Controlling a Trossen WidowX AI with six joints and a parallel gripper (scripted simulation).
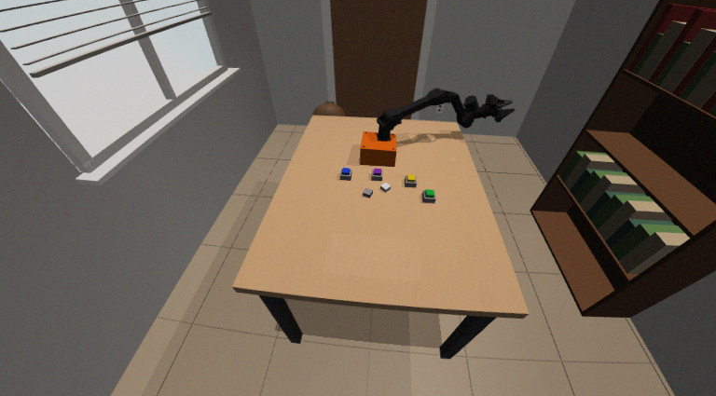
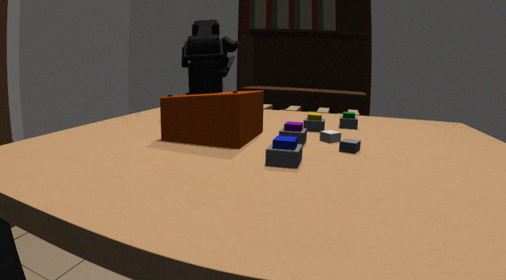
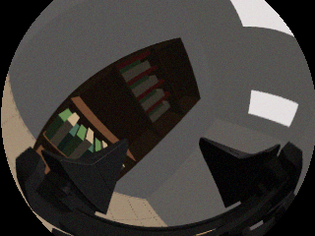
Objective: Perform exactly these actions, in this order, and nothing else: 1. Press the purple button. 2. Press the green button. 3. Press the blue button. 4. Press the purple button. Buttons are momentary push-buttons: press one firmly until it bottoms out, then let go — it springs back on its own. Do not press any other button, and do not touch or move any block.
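The purple button is 27 cm ahead of my gripper tip, 69 cm to the right of it and 19 cm below it. Also, from my gripper tip: yellow button 32 cm ahead, 55 cm to the right, 19 cm below; then green button 41 cm ahead, 49 cm to the right, 19 cm below; then light grey block 35 cm ahead, 66 cm to the right, 21 cm below.
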